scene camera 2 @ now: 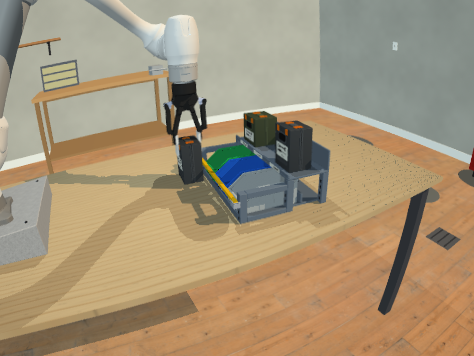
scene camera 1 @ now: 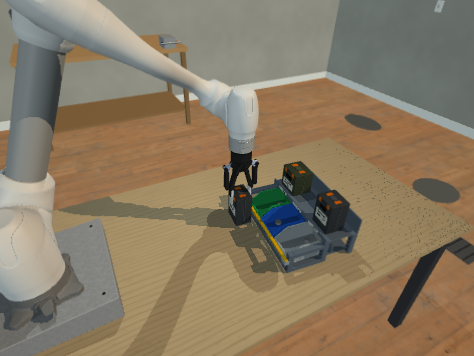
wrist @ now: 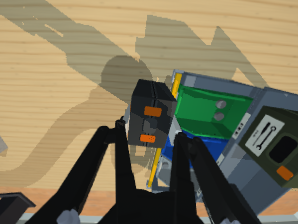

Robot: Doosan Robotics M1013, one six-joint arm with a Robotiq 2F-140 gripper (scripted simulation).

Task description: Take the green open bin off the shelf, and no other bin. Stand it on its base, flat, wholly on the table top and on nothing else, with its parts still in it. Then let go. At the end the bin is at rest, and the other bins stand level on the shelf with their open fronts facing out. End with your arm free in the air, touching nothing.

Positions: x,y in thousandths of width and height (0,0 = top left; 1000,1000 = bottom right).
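Note:
A green open bin (wrist: 656,493) is here in my scene. I see a blue bin (scene camera 2: 495,473) as well, and the same blue bin (scene camera 1: 609,600) shows again. There is also a grey bin (scene camera 2: 537,504), and a further look at the grey bin (scene camera 1: 617,667) is there for me too. As for my own gripper (scene camera 2: 398,428), I see my gripper (scene camera 1: 505,563) again, and the wrist view shows my gripper (wrist: 502,507) too.

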